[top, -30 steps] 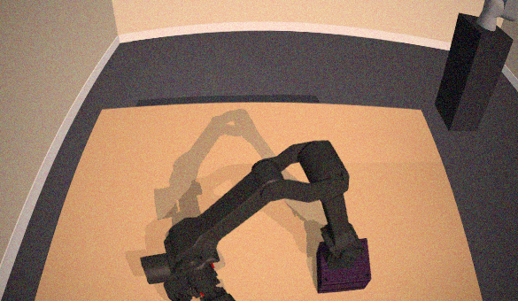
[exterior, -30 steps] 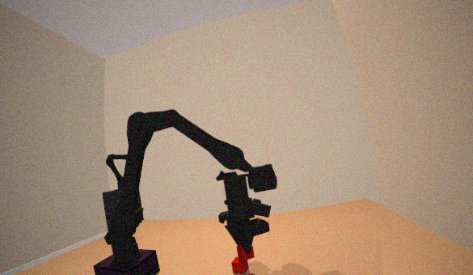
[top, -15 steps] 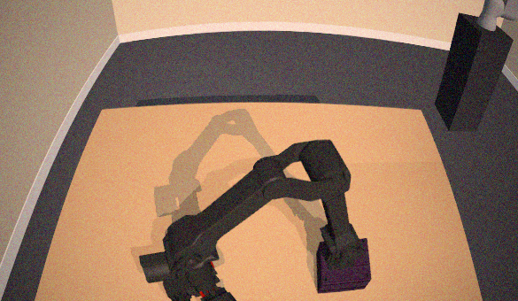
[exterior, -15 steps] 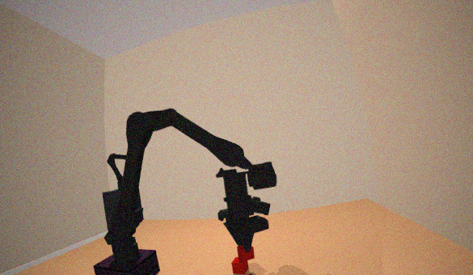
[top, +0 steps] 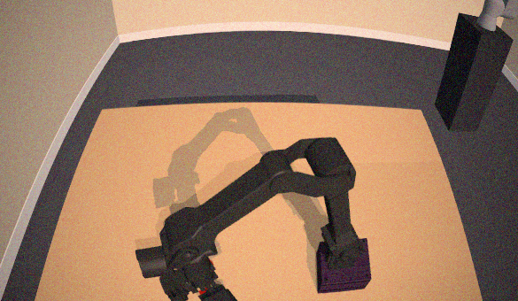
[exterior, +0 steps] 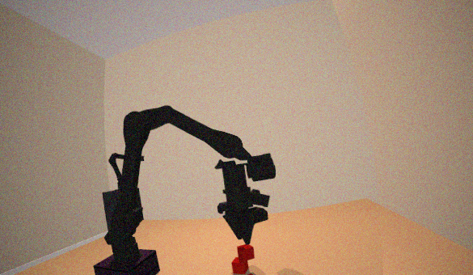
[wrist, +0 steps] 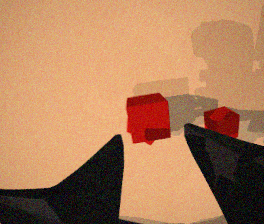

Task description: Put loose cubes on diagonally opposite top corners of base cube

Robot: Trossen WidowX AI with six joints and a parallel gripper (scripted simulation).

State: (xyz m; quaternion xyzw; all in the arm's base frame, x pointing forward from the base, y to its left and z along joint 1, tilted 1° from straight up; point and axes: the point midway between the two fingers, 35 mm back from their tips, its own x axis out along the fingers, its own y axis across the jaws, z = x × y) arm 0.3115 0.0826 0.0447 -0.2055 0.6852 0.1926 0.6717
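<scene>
My gripper tip is 30 mm above the red cube.
</scene>
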